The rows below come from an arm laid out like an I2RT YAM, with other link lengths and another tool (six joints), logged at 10 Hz.
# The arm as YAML. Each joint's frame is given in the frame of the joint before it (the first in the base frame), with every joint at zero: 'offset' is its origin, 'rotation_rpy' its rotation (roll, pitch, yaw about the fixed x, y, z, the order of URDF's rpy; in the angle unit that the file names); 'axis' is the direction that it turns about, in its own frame. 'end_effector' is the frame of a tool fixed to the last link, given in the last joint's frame.
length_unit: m
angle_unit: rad
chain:
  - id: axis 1
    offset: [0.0, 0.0, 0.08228]
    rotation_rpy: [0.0, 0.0, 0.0]
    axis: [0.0, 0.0, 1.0]
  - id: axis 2
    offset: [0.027, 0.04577, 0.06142]
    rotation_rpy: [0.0, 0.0, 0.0]
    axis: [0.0, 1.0, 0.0]
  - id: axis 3
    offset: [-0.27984, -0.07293, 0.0]
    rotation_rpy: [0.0, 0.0, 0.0]
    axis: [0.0, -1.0, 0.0]
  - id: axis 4
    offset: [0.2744, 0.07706, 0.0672]
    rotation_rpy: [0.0, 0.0, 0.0]
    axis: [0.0, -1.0, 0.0]
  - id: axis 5
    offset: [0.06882, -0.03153, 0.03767]
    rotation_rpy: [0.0, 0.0, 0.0]
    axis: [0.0, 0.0, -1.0]
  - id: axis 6
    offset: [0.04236, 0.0, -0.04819]
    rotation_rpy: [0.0, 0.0, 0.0]
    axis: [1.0, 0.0, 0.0]
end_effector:
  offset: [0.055, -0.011, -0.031]
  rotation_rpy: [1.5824, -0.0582, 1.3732]
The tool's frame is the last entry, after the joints.
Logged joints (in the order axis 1, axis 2, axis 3, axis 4, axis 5, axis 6), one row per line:
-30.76 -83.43 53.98 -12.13 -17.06 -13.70
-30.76 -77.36 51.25 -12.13 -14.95 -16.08
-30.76 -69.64 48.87 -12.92 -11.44 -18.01
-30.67 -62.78 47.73 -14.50 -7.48 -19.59
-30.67 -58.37 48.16 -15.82 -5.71 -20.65
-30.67 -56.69 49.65 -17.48 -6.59 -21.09
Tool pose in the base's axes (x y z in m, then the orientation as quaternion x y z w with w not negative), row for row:
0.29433 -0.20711 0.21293 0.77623 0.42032 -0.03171 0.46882
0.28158 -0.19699 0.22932 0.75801 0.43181 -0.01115 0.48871
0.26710 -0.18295 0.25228 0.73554 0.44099 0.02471 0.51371
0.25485 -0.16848 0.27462 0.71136 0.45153 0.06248 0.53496
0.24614 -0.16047 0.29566 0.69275 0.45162 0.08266 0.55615
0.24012 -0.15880 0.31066 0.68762 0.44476 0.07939 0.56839
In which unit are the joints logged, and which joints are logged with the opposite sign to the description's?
The joints are logged in degrees. Opposite sign: axis 2, axis 5.
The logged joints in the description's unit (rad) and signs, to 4 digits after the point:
-0.5369 1.4561 0.9421 -0.2117 0.2978 -0.2391
-0.5369 1.3502 0.8945 -0.2117 0.2609 -0.2806
-0.5369 1.2154 0.8529 -0.2255 0.1997 -0.3143
-0.5353 1.0957 0.8330 -0.2531 0.1306 -0.3419
-0.5353 1.0187 0.8406 -0.2761 0.0997 -0.3604
-0.5353 0.9894 0.8666 -0.3051 0.1150 -0.3681

